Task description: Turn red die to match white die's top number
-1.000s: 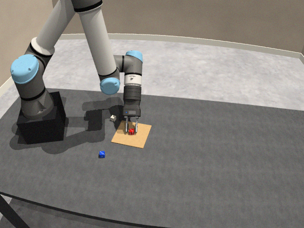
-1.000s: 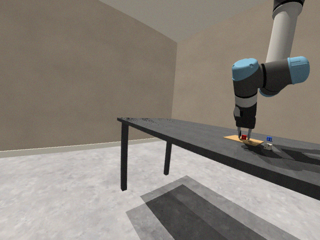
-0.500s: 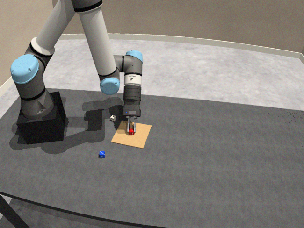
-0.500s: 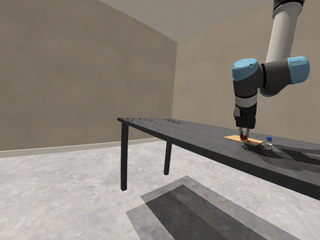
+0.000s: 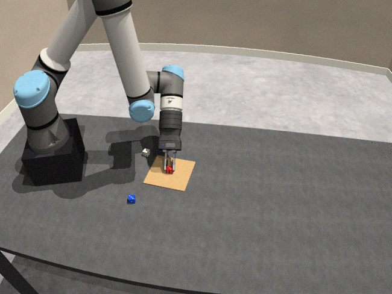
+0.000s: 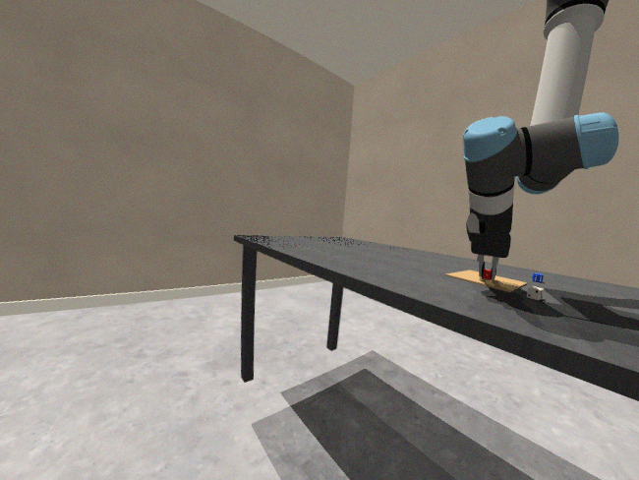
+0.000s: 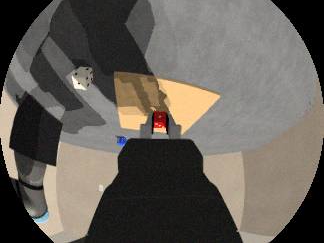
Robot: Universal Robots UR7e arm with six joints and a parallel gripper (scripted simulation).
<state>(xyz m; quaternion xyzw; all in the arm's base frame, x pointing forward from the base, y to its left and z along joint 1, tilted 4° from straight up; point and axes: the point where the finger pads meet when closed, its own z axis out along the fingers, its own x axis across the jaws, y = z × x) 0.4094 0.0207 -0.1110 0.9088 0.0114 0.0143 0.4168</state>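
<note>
The red die lies 10 mm to the right of my hand and 10 mm below it. Round my hand: blue die 100 mm behind, 150 mm to the right, 20 mm below; then white die 100 mm behind, 70 mm to the left, 20 mm below; then tan mat 10 mm to the right, 20 mm below.
</note>
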